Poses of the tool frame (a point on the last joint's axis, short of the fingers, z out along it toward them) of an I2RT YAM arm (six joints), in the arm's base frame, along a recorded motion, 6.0 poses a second.
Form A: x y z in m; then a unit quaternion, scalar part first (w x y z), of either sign.
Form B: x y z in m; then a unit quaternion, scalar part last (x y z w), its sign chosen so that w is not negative. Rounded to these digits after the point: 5 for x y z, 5 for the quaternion.
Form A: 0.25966 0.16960 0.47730 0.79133 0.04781 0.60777 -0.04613
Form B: 0.25966 0.16960 0.47730 0.04781 0.60777 -0.04613 0.79133
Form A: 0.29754 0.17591 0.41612 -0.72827 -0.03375 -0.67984 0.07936
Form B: 0.29754 0.17591 0.41612 0.03375 0.67984 -0.07936 0.72827
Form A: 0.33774 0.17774 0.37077 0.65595 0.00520 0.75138 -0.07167
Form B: 0.33774 0.17774 0.37077 0.00520 0.75138 -0.07167 0.65595
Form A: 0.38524 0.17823 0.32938 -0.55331 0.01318 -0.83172 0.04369
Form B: 0.38524 0.17823 0.32938 -0.01318 0.83172 -0.04369 0.55331
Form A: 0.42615 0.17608 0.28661 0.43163 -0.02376 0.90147 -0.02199
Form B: 0.42615 0.17608 0.28661 -0.02376 0.90147 -0.02199 0.43163
